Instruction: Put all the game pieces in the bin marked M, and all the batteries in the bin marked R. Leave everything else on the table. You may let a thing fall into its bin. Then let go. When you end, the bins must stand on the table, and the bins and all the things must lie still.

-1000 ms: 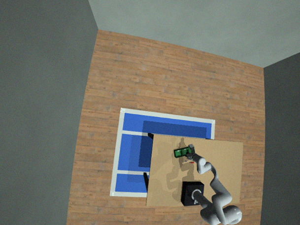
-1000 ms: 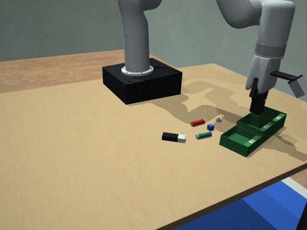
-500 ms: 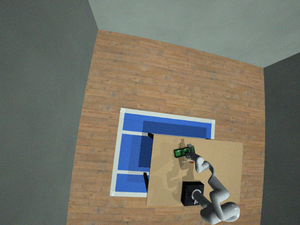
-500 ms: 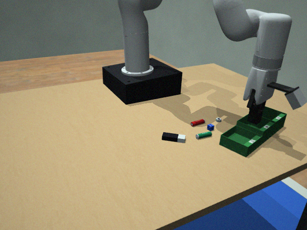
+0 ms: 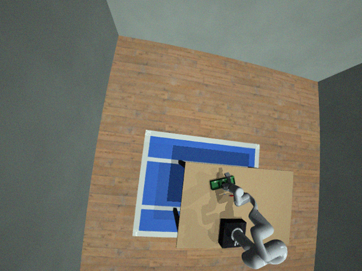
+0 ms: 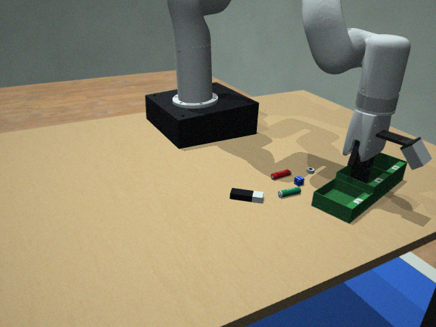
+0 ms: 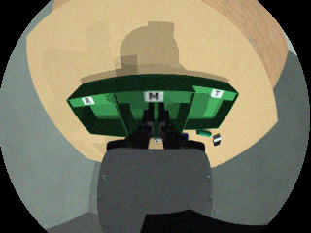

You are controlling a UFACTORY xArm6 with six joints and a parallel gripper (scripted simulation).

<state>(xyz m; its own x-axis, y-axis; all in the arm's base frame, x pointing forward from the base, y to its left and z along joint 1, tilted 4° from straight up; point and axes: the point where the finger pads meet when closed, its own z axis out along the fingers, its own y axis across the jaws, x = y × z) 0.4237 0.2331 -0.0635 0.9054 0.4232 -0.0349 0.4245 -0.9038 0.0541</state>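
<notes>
Now: hand 10 mm to the right of the three joined green bins, 10 mm short of it and 10 mm above it. Round my hand: grey nut (100 mm behind, 50 mm to the right, 30 mm below); green battery (150 mm to the right, 30 mm below, 20 mm behind); blue die (110 mm to the right, 60 mm behind, 30 mm below).
</notes>
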